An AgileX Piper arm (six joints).
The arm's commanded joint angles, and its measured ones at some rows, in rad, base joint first. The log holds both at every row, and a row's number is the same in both.
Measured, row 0:
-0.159 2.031 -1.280 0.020 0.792 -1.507
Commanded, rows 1 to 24:
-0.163 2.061 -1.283 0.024 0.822 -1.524
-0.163 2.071 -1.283 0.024 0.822 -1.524
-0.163 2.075 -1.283 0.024 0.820 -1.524
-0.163 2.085 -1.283 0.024 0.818 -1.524
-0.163 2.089 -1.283 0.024 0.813 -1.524
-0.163 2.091 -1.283 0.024 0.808 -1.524
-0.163 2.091 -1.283 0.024 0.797 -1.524
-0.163 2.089 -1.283 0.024 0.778 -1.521
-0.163 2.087 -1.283 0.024 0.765 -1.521
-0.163 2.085 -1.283 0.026 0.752 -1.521
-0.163 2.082 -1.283 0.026 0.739 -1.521
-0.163 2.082 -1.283 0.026 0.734 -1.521
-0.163 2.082 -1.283 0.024 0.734 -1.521
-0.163 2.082 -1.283 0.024 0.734 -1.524
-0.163 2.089 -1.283 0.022 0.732 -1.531
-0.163 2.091 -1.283 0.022 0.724 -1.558
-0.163 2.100 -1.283 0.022 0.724 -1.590
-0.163 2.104 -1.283 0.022 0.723 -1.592
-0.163 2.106 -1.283 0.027 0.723 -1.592
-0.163 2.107 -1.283 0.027 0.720 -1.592
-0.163 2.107 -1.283 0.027 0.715 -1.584
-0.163 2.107 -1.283 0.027 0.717 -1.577
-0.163 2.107 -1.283 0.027 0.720 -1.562
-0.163 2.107 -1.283 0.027 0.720 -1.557
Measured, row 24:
-0.159 2.077 -1.284 0.030 0.790 -1.574
